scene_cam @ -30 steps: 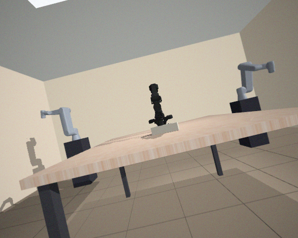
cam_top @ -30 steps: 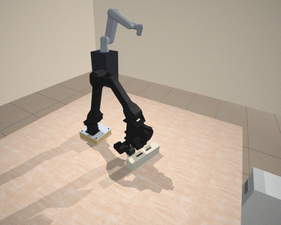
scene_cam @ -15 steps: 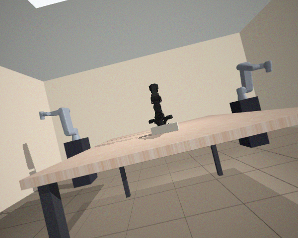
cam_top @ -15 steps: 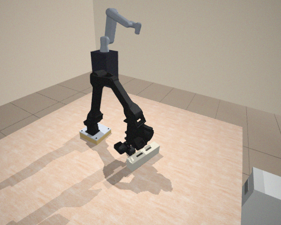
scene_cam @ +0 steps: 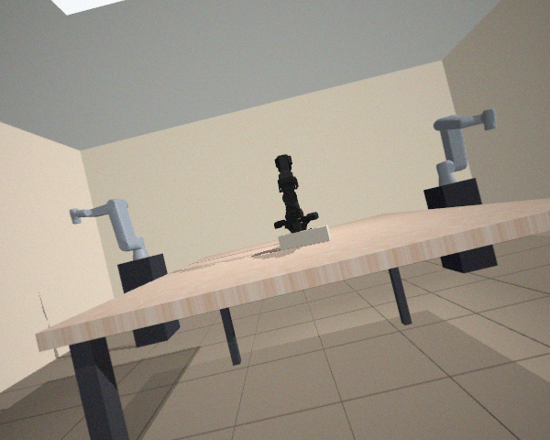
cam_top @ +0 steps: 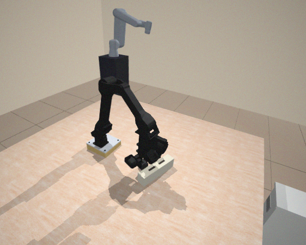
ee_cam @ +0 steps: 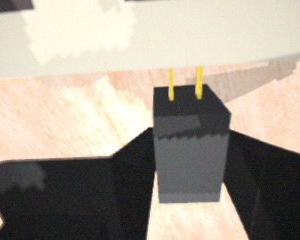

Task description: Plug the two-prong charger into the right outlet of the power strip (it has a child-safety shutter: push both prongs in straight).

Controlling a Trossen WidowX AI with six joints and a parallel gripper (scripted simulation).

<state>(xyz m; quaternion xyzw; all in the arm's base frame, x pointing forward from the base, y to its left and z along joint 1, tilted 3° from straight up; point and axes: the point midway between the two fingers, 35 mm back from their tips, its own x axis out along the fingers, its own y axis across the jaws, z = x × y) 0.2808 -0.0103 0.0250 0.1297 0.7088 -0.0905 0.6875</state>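
Right now my gripper tip is 20 mm short of the two-prong charger, 10 mm to the left of it and 10 mm below it.
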